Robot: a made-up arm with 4 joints.
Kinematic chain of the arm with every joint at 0, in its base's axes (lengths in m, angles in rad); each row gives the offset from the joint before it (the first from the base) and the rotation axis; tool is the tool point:
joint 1: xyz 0 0 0.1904 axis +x
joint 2: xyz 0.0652 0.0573 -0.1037 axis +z
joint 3: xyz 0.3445 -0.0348 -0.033 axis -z
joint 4: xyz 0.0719 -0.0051 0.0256 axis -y
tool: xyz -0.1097 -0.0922 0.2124
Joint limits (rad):
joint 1: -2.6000..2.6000
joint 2: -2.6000..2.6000
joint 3: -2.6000..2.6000
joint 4: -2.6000..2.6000
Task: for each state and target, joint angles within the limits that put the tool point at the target. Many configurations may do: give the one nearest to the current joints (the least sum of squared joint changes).
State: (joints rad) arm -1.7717 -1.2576 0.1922 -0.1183
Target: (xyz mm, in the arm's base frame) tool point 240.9 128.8 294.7
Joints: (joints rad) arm -1.9059 -0.4755 0.4496 0.1148
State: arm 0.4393 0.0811 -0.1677 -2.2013
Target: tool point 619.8 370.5 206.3
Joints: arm 0.3705 0.2342 -0.9335 -2.0819
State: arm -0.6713 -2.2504 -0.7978 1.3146
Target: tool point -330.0 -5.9 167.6
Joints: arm -0.6380 -2.4543 -0.9486 0.7113
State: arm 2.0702 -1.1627 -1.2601 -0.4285
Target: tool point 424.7 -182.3 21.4
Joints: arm 1.2864 -0.7418 -1.4963 -0.5342
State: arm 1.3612 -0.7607 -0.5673 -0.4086
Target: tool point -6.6 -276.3 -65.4
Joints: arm 1.0766 -1.4676 -0.4559 -0.2515
